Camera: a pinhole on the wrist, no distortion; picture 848 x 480 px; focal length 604.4 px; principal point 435.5 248.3 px. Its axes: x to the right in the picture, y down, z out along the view. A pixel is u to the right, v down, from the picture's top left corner.
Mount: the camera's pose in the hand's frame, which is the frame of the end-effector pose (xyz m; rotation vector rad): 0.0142 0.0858 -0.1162 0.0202 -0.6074 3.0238
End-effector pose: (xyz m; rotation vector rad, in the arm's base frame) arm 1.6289 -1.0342 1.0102 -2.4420 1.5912 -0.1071
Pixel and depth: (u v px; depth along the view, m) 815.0 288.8 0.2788
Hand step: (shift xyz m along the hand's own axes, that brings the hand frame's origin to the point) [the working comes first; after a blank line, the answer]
In the camera's frame: 0.1751 0.0187 0.2788

-0.1612 -0.0297 0.1380
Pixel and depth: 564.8 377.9 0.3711
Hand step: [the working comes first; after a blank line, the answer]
In the camera's frame: 0.0794 0.0796 0.3711

-0.0692 -0.1265 0.1973
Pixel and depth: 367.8 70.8 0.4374
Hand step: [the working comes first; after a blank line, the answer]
In the camera's frame: -0.0490 -0.1285 0.4374

0.0713 0.0325 0.3356
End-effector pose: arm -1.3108 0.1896 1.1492 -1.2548 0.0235 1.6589
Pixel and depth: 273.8 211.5 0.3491
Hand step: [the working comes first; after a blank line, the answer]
In the camera's frame: -0.0934 -0.0213 0.3491

0.1092 -0.0345 0.2118
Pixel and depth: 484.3 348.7 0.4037
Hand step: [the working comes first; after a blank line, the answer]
In the camera's frame: 0.0326 0.0671 0.4037

-0.0217 -0.1301 0.2311
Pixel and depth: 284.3 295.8 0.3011
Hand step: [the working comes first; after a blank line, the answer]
In the camera's frame: -0.0753 0.0237 0.3011

0.0885 -0.0563 0.1506
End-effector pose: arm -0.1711 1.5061 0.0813 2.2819 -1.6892 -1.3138
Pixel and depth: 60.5 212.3 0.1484
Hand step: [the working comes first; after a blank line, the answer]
In the camera's frame: -0.0921 -0.0088 0.1484

0.1069 0.0317 0.0219
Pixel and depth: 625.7 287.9 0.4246
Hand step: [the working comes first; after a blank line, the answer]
In the camera's frame: 0.1336 0.0278 0.4246

-0.1202 -0.0966 0.2680
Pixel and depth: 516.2 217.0 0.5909
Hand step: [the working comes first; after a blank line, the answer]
In the camera's frame: 0.0789 -0.0306 0.5909

-0.0618 -0.1100 0.4426
